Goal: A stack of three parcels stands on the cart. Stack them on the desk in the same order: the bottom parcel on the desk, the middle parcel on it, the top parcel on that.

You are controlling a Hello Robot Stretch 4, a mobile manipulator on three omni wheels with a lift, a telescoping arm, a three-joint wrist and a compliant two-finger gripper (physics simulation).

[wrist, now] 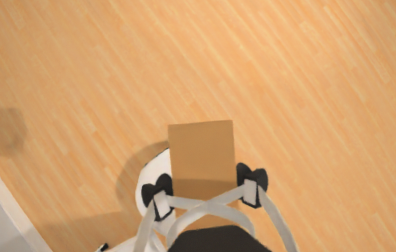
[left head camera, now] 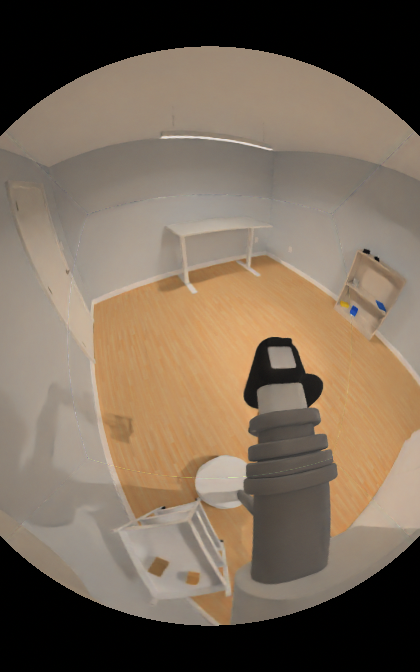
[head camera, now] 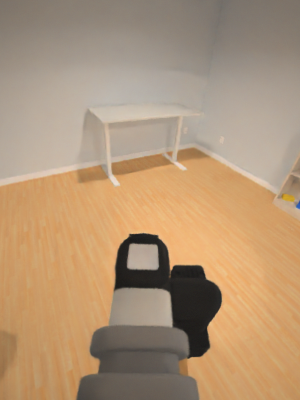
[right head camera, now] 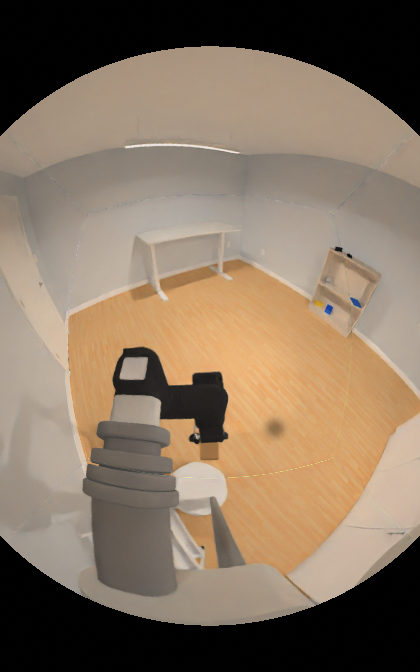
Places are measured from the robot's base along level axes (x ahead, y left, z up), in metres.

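Pixels of known places: gripper, fingertip midpoint: (wrist: 204, 182).
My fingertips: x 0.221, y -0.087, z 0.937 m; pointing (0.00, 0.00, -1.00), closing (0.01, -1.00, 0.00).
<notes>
Behind a point stands the place of what it marks.
My gripper (wrist: 204, 182) {x 0.221, y -0.087, z 0.937 m} (right head camera: 209, 438) is shut on a brown parcel (wrist: 202, 152) {x 0.257, y -0.089, z 0.988 m} (right head camera: 209, 451), with one fingertip at each side of it, and holds it above the floor near my base. Two other brown parcels, a larger one (left head camera: 158, 566) and a smaller one (left head camera: 193, 578), lie apart on the white cart (left head camera: 137, 547) at the lower left in the left head view. The white desk (head camera: 145, 113) {x 2.757, y 0.032, z 0.922 m} (left head camera: 215, 226) (right head camera: 185, 232) stands at the far wall near the corner. No parcel shows on its top. In the head camera view the arm hides the fingers.
A wooden shelf unit (left head camera: 395, 292) (right head camera: 371, 295) with blue and yellow things stands at the right wall. My white round base (left head camera: 220, 481) (right head camera: 202, 487) is close to the cart. A door (left head camera: 45, 255) is in the left wall. A pale block-like piece (right head camera: 385, 480) stands at the lower right.
</notes>
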